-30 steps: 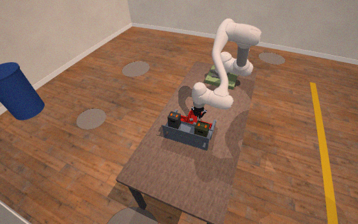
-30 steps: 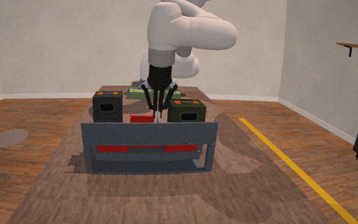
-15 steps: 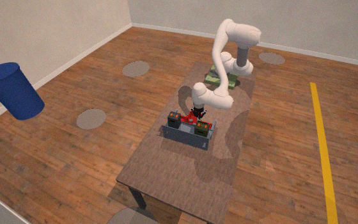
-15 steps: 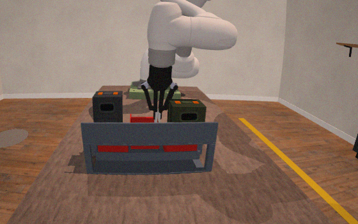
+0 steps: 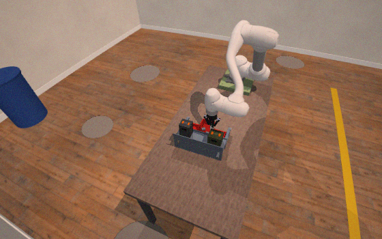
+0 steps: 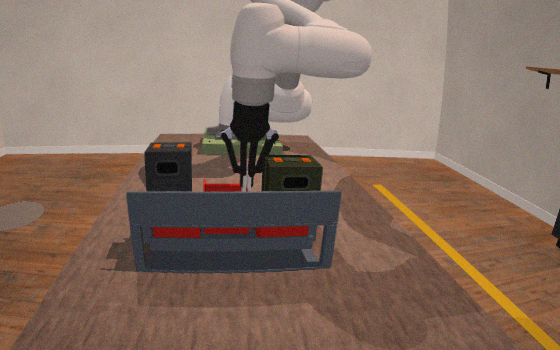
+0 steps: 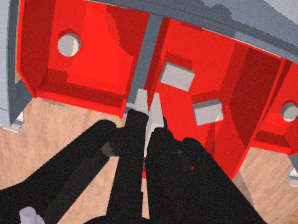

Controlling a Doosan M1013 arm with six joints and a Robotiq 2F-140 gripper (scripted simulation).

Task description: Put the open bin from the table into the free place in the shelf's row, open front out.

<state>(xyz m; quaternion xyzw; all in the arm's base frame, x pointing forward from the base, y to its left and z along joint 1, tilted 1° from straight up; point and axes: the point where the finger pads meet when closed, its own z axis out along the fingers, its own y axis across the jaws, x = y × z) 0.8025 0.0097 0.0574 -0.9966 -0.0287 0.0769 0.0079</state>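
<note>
My gripper is now 9 cm short of the shelf floor, 4 cm to the left of it and 9 cm above it. From my hand the other things lie so: shelf back board: 22 cm ahead, 3 cm to the right, 4 cm above; then dark green box: 14 cm ahead, 8 cm to the left, 6 cm above; then black box: 15 cm ahead, 16 cm to the right, 7 cm above.
</note>
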